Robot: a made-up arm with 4 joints. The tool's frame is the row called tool. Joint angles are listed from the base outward.
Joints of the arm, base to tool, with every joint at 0 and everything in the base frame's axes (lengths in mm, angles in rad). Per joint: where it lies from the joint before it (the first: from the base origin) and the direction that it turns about. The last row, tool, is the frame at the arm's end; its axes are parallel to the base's.
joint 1: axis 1 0 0 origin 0 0 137
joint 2: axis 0 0 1 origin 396 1 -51
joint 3: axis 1 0 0 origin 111 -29 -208
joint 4: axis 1 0 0 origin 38 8 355
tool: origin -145 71 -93
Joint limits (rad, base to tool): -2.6..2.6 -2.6..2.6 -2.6..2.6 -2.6..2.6
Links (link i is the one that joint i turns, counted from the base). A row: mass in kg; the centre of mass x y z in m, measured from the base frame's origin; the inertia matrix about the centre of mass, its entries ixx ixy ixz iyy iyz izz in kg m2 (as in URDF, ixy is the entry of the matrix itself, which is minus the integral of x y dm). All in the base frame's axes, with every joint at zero. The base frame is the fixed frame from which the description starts. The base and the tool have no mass.
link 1: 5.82; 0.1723 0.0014 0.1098; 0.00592 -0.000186 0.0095 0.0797 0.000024 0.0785
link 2: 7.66; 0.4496 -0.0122 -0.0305; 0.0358 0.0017 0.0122 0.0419 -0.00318 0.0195
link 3: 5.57; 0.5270 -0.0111 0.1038; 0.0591 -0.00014 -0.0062 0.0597 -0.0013 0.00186
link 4: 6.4; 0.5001 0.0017 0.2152; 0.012 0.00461 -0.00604 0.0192 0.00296 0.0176
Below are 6 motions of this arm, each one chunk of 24 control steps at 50 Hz.
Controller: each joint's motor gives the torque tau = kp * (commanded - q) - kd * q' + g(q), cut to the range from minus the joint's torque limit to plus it. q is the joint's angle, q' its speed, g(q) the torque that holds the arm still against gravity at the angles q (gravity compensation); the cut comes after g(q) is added. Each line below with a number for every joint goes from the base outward.
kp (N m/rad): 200 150 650 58
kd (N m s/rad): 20 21 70 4.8
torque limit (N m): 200 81 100 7.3
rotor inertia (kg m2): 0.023 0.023 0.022 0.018
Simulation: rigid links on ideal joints. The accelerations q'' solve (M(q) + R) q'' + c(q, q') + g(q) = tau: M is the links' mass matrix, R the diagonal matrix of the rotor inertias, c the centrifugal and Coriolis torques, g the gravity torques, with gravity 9.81 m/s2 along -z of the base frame. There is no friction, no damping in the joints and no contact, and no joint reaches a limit. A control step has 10 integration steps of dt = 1/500 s. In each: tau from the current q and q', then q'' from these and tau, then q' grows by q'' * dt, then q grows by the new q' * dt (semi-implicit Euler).
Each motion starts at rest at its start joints. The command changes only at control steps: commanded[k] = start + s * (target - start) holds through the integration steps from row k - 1 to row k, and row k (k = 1, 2, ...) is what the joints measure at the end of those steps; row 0 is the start. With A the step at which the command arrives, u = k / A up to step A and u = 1 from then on. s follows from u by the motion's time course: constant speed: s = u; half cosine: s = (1 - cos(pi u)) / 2; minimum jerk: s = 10 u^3 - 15 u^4 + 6 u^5; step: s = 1 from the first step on.
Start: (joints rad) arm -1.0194 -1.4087 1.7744 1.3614
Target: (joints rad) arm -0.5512 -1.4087 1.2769 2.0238
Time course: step
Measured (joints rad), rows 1 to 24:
1: -0.9810 -1.3846 1.7351 1.4599
2: -0.9174 -1.3560 1.6624 1.5959
3: -0.8592 -1.3432 1.5949 1.6921
4: -0.8077 -1.3422 1.5377 1.7640
5: -0.7619 -1.3485 1.4904 1.8194
6: -0.7210 -1.3591 1.4518 1.8627
7: -0.6848 -1.3719 1.4205 1.8968
8: -0.6531 -1.3854 1.3952 1.9238
9: -0.6260 -1.3988 1.3747 1.9452
10: -0.6033 -1.4113 1.3580 1.9621
11: -0.5847 -1.4225 1.3444 1.9755
12: -0.5700 -1.4320 1.3331 1.9860
13: -0.5587 -1.4398 1.3238 1.9942
14: -0.5504 -1.4458 1.3160 2.0006
15: -0.5446 -1.4500 1.3095 2.0056
16: -0.5409 -1.4525 1.3041 2.0095
17: -0.5388 -1.4534 1.2995 2.0125
18: -0.5380 -1.4531 1.2956 2.0148
19: -0.5381 -1.4515 1.2924 2.0166
20: -0.5389 -1.4491 1.2896 2.0180
21: -0.5402 -1.4460 1.2873 2.0191
22: -0.5417 -1.4425 1.2854 2.0200
23: -0.5434 -1.4387 1.2838 2.0207
24: -0.5451 -1.4347 1.2825 2.0212

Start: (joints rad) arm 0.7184 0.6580 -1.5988 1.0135
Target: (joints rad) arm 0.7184 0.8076 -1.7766 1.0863
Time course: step
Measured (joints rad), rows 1 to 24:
1: 0.7289 0.6637 -1.6206 1.0270
2: 0.7396 0.6741 -1.6466 1.0416
3: 0.7466 0.6866 -1.6687 1.0530
4: 0.7501 0.7000 -1.6870 1.0616
5: 0.7510 0.7135 -1.7022 1.0681
6: 0.7497 0.7265 -1.7149 1.0730
7: 0.7468 0.7387 -1.7255 1.0765
8: 0.7427 0.7498 -1.7345 1.0791
9: 0.7378 0.7598 -1.7420 1.0809
10: 0.7324 0.7687 -1.7484 1.0822
11: 0.7269 0.7764 -1.7538 1.0830
12: 0.7215 0.7831 -1.7583 1.0835
13: 0.7163 0.7889 -1.7622 1.0838
14: 0.7116 0.7937 -1.7654 1.0840
15: 0.7074 0.7978 -1.7681 1.0840
16: 0.7038 0.8012 -1.7704 1.0841
17: 0.7009 0.8040 -1.7723 1.0841
18: 0.6986 0.8063 -1.7738 1.0841
19: 0.6971 0.8081 -1.7750 1.0841
20: 0.6962 0.8095 -1.7759 1.0841
21: 0.6959 0.8105 -1.7767 1.0842
22: 0.6962 0.8112 -1.7772 1.0843
23: 0.6969 0.8117 -1.7775 1.0844
24: 0.6980 0.8120 -1.7778 1.0846

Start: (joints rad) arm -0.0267 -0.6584 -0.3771 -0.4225
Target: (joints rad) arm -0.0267 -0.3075 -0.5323 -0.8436
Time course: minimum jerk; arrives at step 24
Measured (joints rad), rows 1 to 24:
1: -0.0267 -0.6584 -0.3771 -0.4226
2: -0.0267 -0.6583 -0.3772 -0.4230
3: -0.0267 -0.6579 -0.3774 -0.4242
4: -0.0267 -0.6571 -0.3780 -0.4270
5: -0.0266 -0.6553 -0.3790 -0.4318
6: -0.0266 -0.6523 -0.3807 -0.4391
7: -0.0266 -0.6478 -0.3833 -0.4493
8: -0.0266 -0.6415 -0.3869 -0.4626
9: -0.0266 -0.6331 -0.3915 -0.4791
10: -0.0266 -0.6226 -0.3972 -0.4985
11: -0.0266 -0.6099 -0.4040 -0.5207
12: -0.0266 -0.5951 -0.4117 -0.5452
13: -0.0267 -0.5785 -0.4204 -0.5715
14: -0.0268 -0.5602 -0.4297 -0.5991
15: -0.0269 -0.5407 -0.4396 -0.6272
16: -0.0270 -0.5202 -0.4497 -0.6552
17: -0.0271 -0.4993 -0.4599 -0.6823
18: -0.0271 -0.4784 -0.4698 -0.7080
19: -0.0272 -0.4579 -0.4793 -0.7317
20: -0.0272 -0.4382 -0.4881 -0.7529
21: -0.0272 -0.4198 -0.4961 -0.7712
22: -0.0272 -0.4030 -0.5031 -0.7864
23: -0.0272 -0.3880 -0.5091 -0.7988
24: -0.0271 -0.3749 -0.5141 -0.8084

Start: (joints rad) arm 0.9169 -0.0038 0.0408 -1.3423
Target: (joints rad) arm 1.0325 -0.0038 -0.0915 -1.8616
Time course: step
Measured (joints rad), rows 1 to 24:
1: 0.9324 -0.0169 0.0237 -1.4092
2: 0.9503 -0.0177 0.0056 -1.5104
3: 0.9664 -0.0152 -0.0109 -1.5910
4: 0.9798 -0.0119 -0.0252 -1.6528
5: 0.9905 -0.0089 -0.0373 -1.7003
6: 0.9990 -0.0062 -0.0474 -1.7369
7: 1.0057 -0.0042 -0.0558 -1.7652
8: 1.0110 -0.0026 -0.0627 -1.7870
9: 1.0152 -0.0015 -0.0682 -1.8039
10: 1.0186 -0.0008 -0.0728 -1.8169
11: 1.0212 -0.0004 -0.0764 -1.8270
12: 1.0234 -0.0002 -0.0794 -1.8348
13: 1.0251 -0.0001 -0.0817 -1.8409
14: 1.0265 -0.0002 -0.0836 -1.8456
15: 1.0277 -0.0003 -0.0852 -1.8492
16: 1.0286 -0.0005 -0.0864 -1.8520
17: 1.0293 -0.0007 -0.0874 -1.8541
18: 1.0299 -0.0010 -0.0882 -1.8558
19: 1.0304 -0.0012 -0.0888 -1.8571
20: 1.0308 -0.0015 -0.0893 -1.8581
21: 1.0311 -0.0017 -0.0898 -1.8589
22: 1.0314 -0.0019 -0.0901 -1.8595
23: 1.0316 -0.0021 -0.0904 -1.8600
24: 1.0318 -0.0023 -0.0906 -1.8603

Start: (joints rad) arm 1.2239 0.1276 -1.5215 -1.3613
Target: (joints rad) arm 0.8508 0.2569 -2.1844 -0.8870
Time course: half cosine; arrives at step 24
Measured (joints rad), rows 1 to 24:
1: 1.2240 0.1276 -1.5218 -1.3610
2: 1.2244 0.1276 -1.5231 -1.3599
3: 1.2251 0.1277 -1.5261 -1.3572
4: 1.2260 0.1280 -1.5314 -1.3525
5: 1.2266 0.1288 -1.5395 -1.3456
6: 1.2267 0.1303 -1.5506 -1.3360
7: 1.2258 0.1325 -1.5650 -1.3238
8: 1.2236 0.1356 -1.5828 -1.3089
9: 1.2198 0.1397 -1.6041 -1.2914
10: 1.2141 0.1448 -1.6287 -1.2714
11: 1.2062 0.1508 -1.6563 -1.2491
12: 1.1962 0.1578 -1.6868 -1.2249
13: 1.1838 0.1656 -1.7197 -1.1991
14: 1.1692 0.1741 -1.7545 -1.1720
15: 1.1523 0.1831 -1.7907 -1.1440
16: 1.1333 0.1924 -1.8278 -1.1157
17: 1.1123 0.2019 -1.8652 -1.0875
18: 1.0894 0.2111 -1.9023 -1.0598
19: 1.0649 0.2200 -1.9385 -1.0331
20: 1.0390 0.2281 -1.9731 -1.0080
21: 1.0120 0.2354 -2.0057 -0.9847
22: 0.9842 0.2416 -2.0357 -0.9637
23: 0.9560 0.2464 -2.0626 -0.9455
24: 0.9278 0.2499 -2.0861 -0.9302

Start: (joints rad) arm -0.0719 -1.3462 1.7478 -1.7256
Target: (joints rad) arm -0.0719 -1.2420 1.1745 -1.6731
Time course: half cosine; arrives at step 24
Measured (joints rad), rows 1 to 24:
1: -0.0718 -1.3461 1.7475 -1.7256
2: -0.0712 -1.3457 1.7464 -1.7257
3: -0.0701 -1.3449 1.7437 -1.7256
4: -0.0684 -1.3437 1.7389 -1.7254
5: -0.0662 -1.3423 1.7317 -1.7250
6: -0.0636 -1.3405 1.7216 -1.7242
7: -0.0607 -1.3386 1.7087 -1.7231
8: -0.0578 -1.3366 1.6927 -1.7217
9: -0.0549 -1.3345 1.6737 -1.7200
10: -0.0523 -1.3324 1.6518 -1.7179
11: -0.0500 -1.3301 1.6274 -1.7156
12: -0.0483 -1.3277 1.6005 -1.7130
13: -0.0473 -1.3252 1.5717 -1.7102
14: -0.0470 -1.3225 1.5412 -1.7072
15: -0.0475 -1.3194 1.5097 -1.7040
16: -0.0488 -1.3160 1.4775 -1.7008
17: -0.0510 -1.3121 1.4451 -1.6975
18: -0.0538 -1.3078 1.4131 -1.6943
19: -0.0574 -1.3029 1.3821 -1.6911
20: -0.0615 -1.2976 1.3524 -1.6880
21: -0.0660 -1.2919 1.3246 -1.6850
22: -0.0708 -1.2858 1.2992 -1.6823
23: -0.0757 -1.2794 1.2765 -1.6798
24: -0.0806 -1.2731 1.2571 -1.6776

